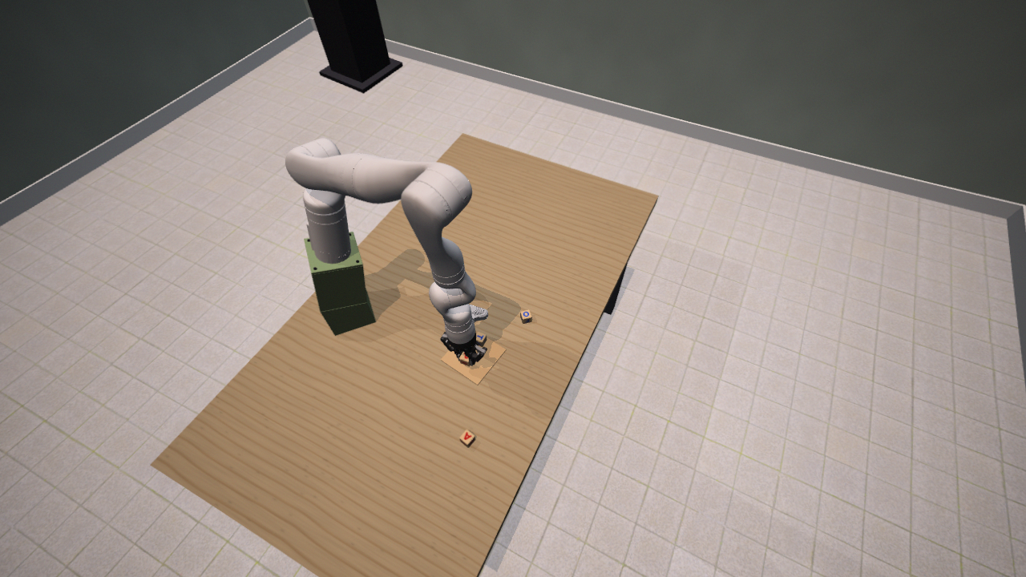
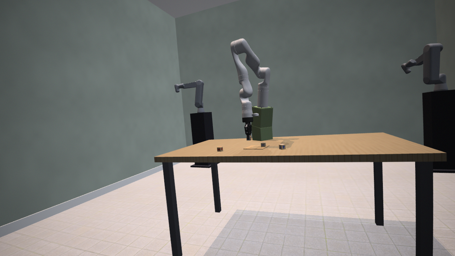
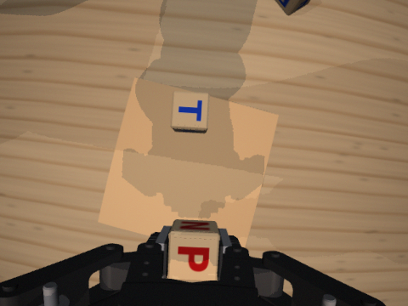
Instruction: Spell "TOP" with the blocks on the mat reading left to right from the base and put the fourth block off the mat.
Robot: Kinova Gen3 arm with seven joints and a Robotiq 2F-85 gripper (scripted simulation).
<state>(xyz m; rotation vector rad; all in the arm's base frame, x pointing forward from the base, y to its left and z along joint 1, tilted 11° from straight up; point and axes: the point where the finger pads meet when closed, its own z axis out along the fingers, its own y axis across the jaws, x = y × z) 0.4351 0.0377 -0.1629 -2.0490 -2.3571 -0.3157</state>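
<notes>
My gripper is now 1 cm past the tan mat, 5 cm to the right of it and 7 cm above it.
</notes>
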